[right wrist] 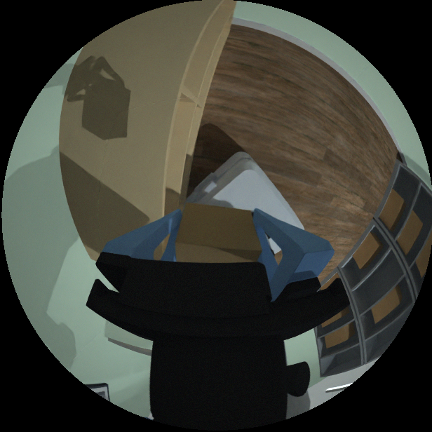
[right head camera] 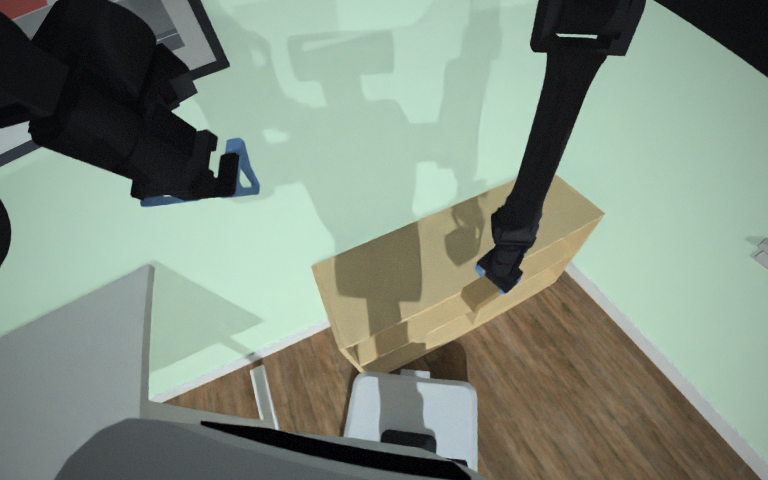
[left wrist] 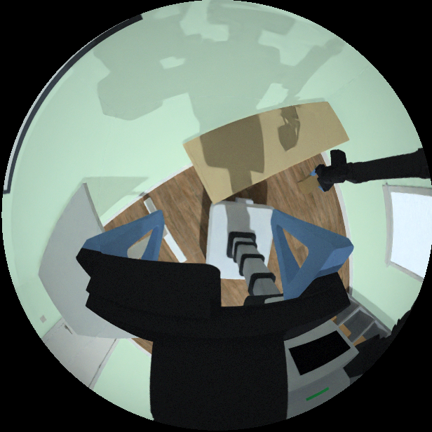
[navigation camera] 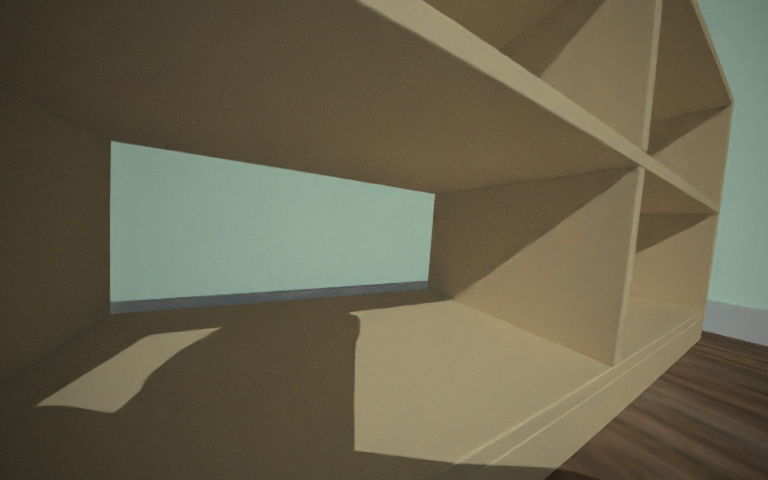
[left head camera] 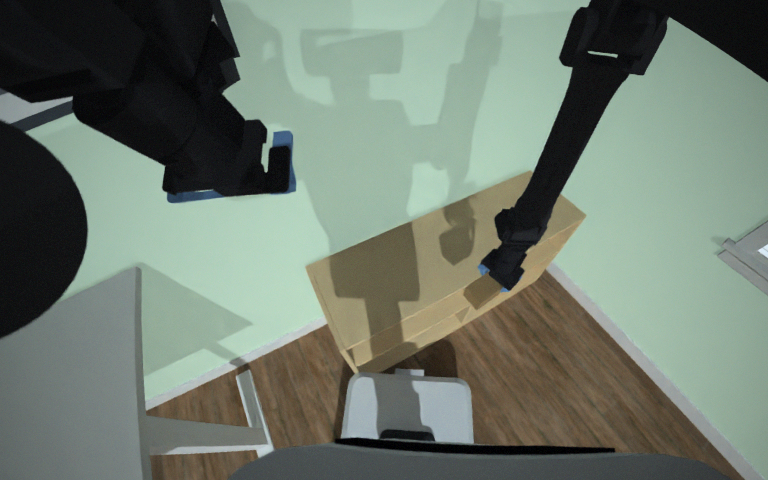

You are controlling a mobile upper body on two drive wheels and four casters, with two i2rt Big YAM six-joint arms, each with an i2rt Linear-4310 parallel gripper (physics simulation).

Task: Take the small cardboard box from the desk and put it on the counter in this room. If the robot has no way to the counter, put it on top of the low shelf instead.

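Places are measured from the left arm's base along level axes (x back, y left, z down), in metres.
Pixels of known places: left gripper, fingertip midpoint: (right head camera: 228, 192) (left head camera: 259, 189); right gripper, fingertip midpoint: (right head camera: 492, 286) (left head camera: 492, 284).
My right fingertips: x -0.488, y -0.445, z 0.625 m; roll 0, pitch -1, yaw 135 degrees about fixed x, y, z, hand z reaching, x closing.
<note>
Behind a point stands the place of what it marks.
The small brown cardboard box (left head camera: 480, 293) @[x -0.439, y -0.393, z 0.589 m] (right head camera: 476, 294) @[x -0.441, y -0.392, z 0.589 m] (left wrist: 305, 185) (right wrist: 218, 230) is between the blue fingers of my right gripper (left head camera: 492, 279) @[x -0.488, y -0.445, z 0.625 m] (right head camera: 490, 281) @[x -0.488, y -0.445, z 0.625 m] (left wrist: 313, 179) (right wrist: 217, 214), which is shut on it. It is held up in the air by the front edge of the low wooden shelf (left head camera: 430, 268) @[x -0.642, y -0.279, z 0.800 m] (right head camera: 438, 271) @[x -0.632, y -0.296, z 0.800 m] (left wrist: 320, 125) (right wrist: 142, 155) (navigation camera: 538, 93) @[x -0.512, y -0.309, z 1.077 m]; whether any of it is over the top cannot be told. The gripper's shadow falls on the shelf top. My left gripper (left head camera: 232, 195) (right head camera: 199, 198) (left wrist: 217, 215) is open and empty, higher and to the left. I cannot identify a counter.
My pale base (left head camera: 441, 404) @[x -0.210, y -0.357, z 1.150 m] (right head camera: 447, 404) @[x -0.223, y -0.365, z 1.151 m] (left wrist: 220, 245) (right wrist: 250, 185) stands close before the shelf. A grey-topped table (left head camera: 84, 350) @[x -0.147, y 0.556, z 0.460 m] (right head camera: 84, 339) @[x -0.136, y 0.620, z 0.460 m] (left wrist: 65, 260) is at the left. A dark rack with brown boxes (right wrist: 355, 315) stands at the right wrist view's lower right.
</note>
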